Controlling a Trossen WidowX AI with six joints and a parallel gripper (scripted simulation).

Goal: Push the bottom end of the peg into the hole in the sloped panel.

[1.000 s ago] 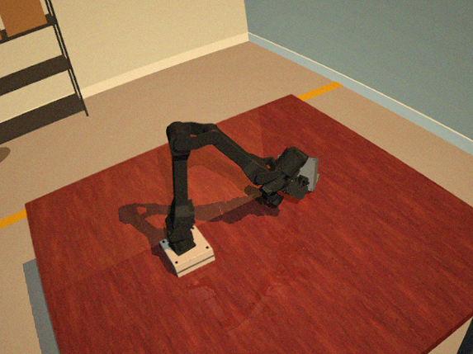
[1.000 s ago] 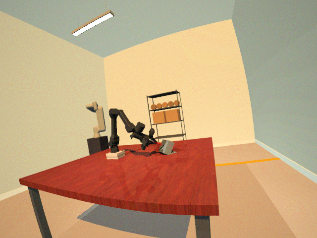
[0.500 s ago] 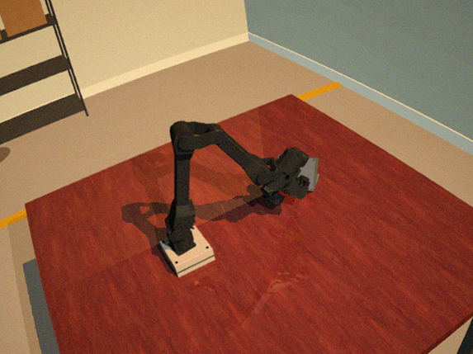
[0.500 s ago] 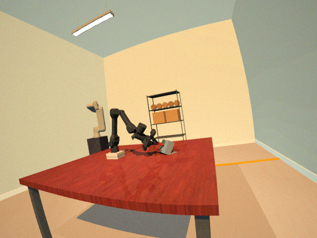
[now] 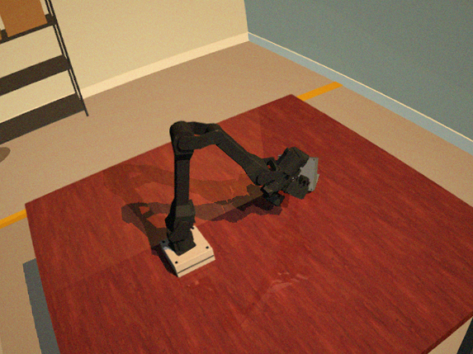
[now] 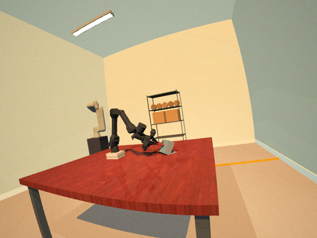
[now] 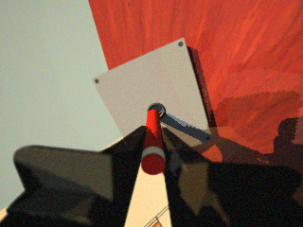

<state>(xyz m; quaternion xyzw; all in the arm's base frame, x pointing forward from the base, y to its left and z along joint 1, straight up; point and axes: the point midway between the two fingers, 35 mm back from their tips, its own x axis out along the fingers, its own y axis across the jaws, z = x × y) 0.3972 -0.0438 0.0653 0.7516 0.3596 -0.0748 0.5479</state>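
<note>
The panel lies 50 mm ahead of my gripper tip, 40 mm to the left of it and 40 mm below it. From my gripper tip the other things lie so: round red peg 10 mm behind, 10 mm to the right, 10 mm above.
</note>
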